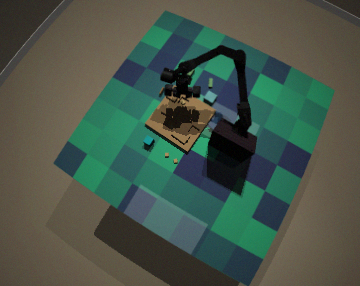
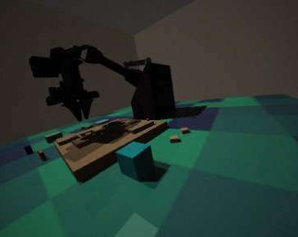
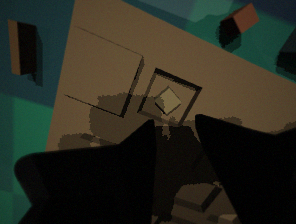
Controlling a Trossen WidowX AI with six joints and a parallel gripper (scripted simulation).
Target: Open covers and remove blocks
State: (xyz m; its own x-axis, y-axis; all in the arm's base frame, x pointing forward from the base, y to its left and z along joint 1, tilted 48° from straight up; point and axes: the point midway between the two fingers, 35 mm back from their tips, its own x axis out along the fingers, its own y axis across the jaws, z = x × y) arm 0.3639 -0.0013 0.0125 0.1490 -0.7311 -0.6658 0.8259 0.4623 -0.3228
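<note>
Now: gripper tip 110 mm past the light teal block, 120 mm to the left of it and 60 mm above it. Also, from my gripper tip: green block: 110 mm ahead, 190 mm to the right, 60 mm below; brown block: 150 mm ahead, 20 mm to the left, 60 mm below; orange block: 20 mm behind, 90 mm to the right, 60 mm below.
</note>
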